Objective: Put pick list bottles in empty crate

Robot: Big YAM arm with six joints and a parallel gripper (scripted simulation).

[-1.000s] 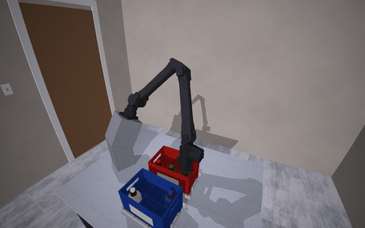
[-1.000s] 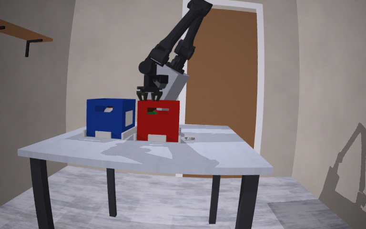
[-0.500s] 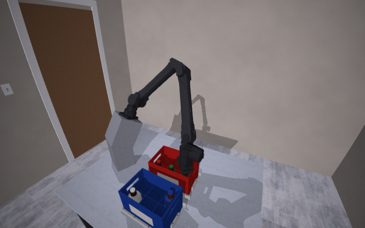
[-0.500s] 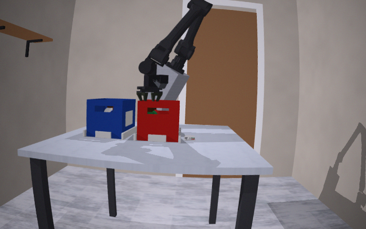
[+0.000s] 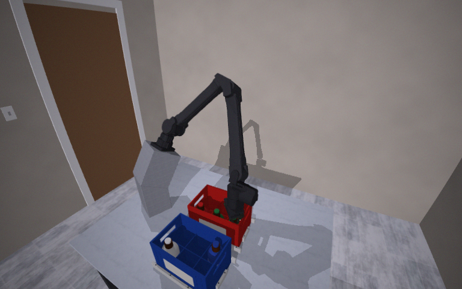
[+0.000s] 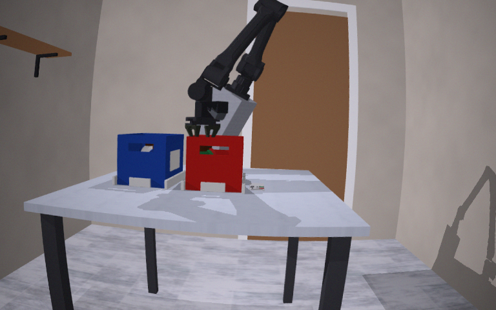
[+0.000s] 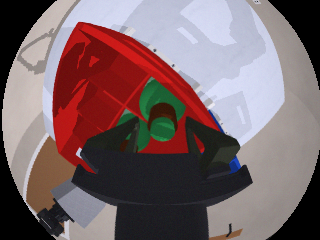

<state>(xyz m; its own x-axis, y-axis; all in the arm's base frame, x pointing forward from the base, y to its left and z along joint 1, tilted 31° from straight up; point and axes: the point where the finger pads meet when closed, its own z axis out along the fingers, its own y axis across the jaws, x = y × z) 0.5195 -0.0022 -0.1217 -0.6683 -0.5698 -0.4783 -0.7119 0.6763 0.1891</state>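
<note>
Right now my hand is 9 cm past the red crate, 6 cm above it and 4 cm to the right of it. From my hand the other things lie so: blue crate: 21 cm to the right, 8 cm behind, 6 cm below; then red-label bottle: 18 cm behind, 6 cm below, 1 cm to the right; then blue bottle: 16 cm to the right, 6 cm below, 1 cm ahead.
</note>
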